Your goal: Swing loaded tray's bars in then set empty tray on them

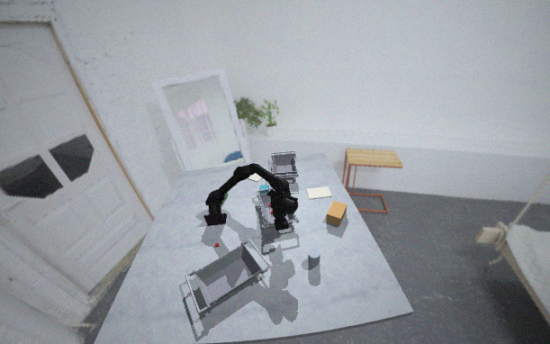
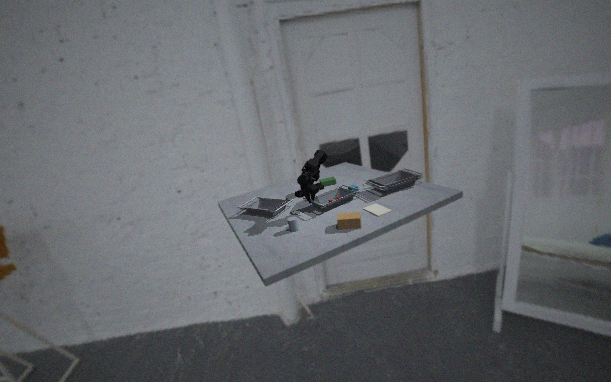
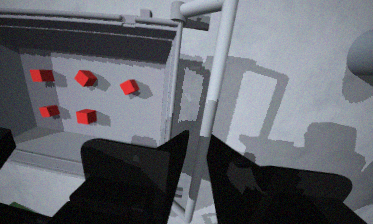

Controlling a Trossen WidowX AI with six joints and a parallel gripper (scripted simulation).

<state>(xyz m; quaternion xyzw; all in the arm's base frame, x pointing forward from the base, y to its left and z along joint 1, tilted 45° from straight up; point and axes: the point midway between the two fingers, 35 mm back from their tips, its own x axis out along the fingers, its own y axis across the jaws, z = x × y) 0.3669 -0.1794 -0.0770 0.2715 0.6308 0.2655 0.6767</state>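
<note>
Right now my gripper tip is 50 mm past the teal block, 370 mm to the right of it and 40 mm above it. Also, from my gripper tip: grey cylinder 120 mm ahead, 200 mm to the right, 30 mm below; orange box 330 mm ahead, 40 mm to the left, 30 mm below; grey tray 280 mm behind, 210 mm to the right, 20 mm below.
</note>
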